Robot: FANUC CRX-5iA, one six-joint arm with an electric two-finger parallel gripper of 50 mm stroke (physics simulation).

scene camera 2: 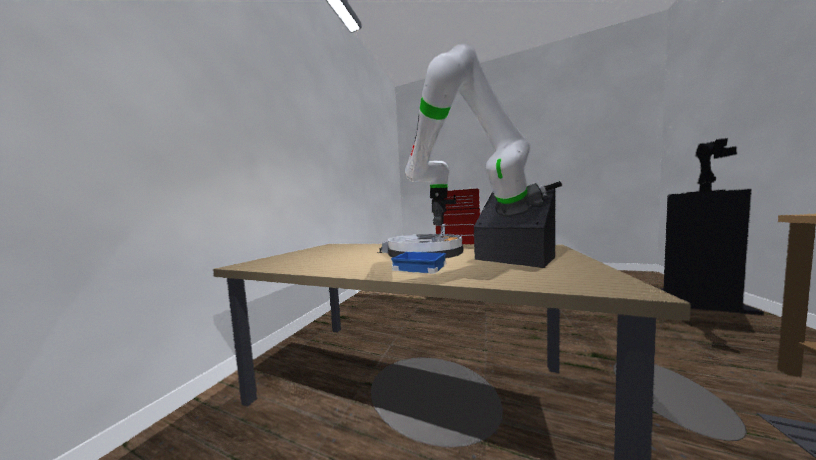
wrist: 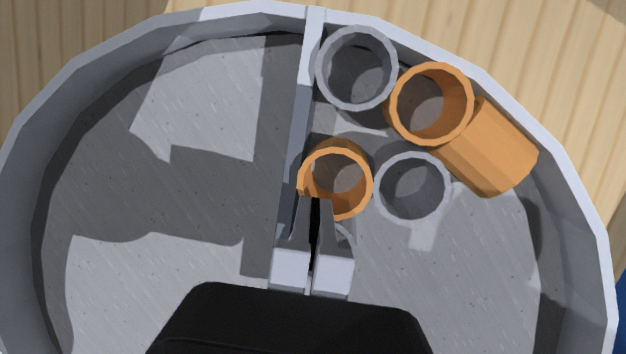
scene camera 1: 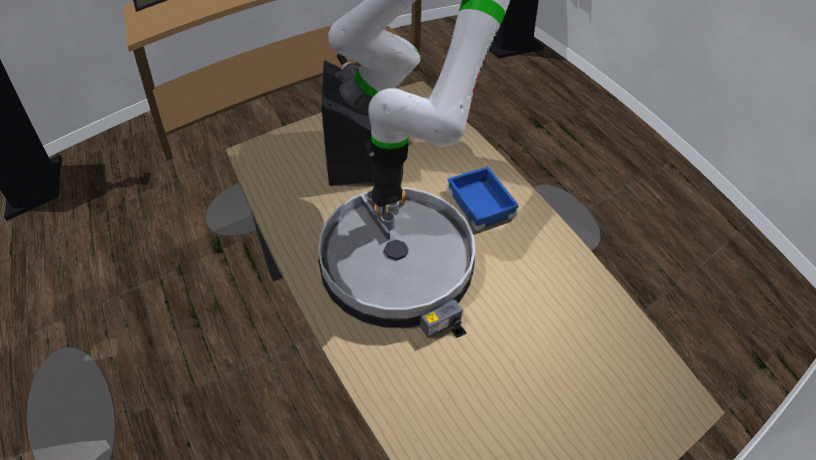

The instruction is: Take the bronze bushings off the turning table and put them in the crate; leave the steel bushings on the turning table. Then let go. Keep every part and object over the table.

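Frame: origin at the arm's base, x right, y ahead, z up, level; metres.
Seen in the pictures: gripper, between the fingertips: (scene camera 2: 442, 235) (wrist: 312, 217) (scene camera 1: 381, 211); arm's base, origin of its link: (scene camera 2: 514, 206) (scene camera 1: 358, 98).
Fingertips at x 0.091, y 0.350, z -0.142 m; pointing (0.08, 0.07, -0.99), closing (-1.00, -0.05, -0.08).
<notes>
Pixels of each thing's top centre, then the offset from my fingertips to it. "spot": a spot on its surface instead. Level surfaces: height alone.
- radial bar, a spot on its surface: (wrist: 302, 109) spot: dy -0.051, dx +0.017, dz -0.011 m
- second bronze bushing, centre of its top: (wrist: 431, 104) dy -0.066, dx -0.042, dz -0.005 m
- blue crate, centre of its top: (scene camera 1: 483, 191) (scene camera 2: 419, 255) dy +0.027, dx -0.326, dz -0.046 m
- table, height of its surface: dz -0.095 m
- dark hub, centre of its top: (scene camera 1: 396, 248) dy +0.111, dx +0.012, dz -0.035 m
- grey control box, centre of its top: (scene camera 1: 441, 312) dy +0.345, dx +0.004, dz -0.038 m
The grey turning table (scene camera 1: 353, 297) (scene camera 2: 411, 243) (wrist: 130, 264) holds the bushings at its far side, beside a radial bar (wrist: 302, 109). In the wrist view one bronze bushing (wrist: 350, 206) stands upright just beyond my fingertips. A second bronze bushing (wrist: 432, 70) stands by the rim, and a third (wrist: 486, 154) lies on its side against it. Two steel bushings (wrist: 321, 66) (wrist: 411, 155) stand among them. A third steel one (wrist: 345, 233) is mostly hidden behind my right finger. My gripper (wrist: 312, 217) (scene camera 1: 388, 213) (scene camera 2: 440, 231) is shut, low over the disc, with only a dark slit between the fingers.
The blue crate (scene camera 1: 456, 188) (scene camera 2: 419, 263) stands empty on the table (scene camera 1: 513, 371) right of the turning table. A dark hub (scene camera 1: 395, 249) marks the disc's centre. A grey control box (scene camera 1: 440, 316) sits at its near edge. The black robot pedestal (scene camera 1: 345, 148) stands behind.
</notes>
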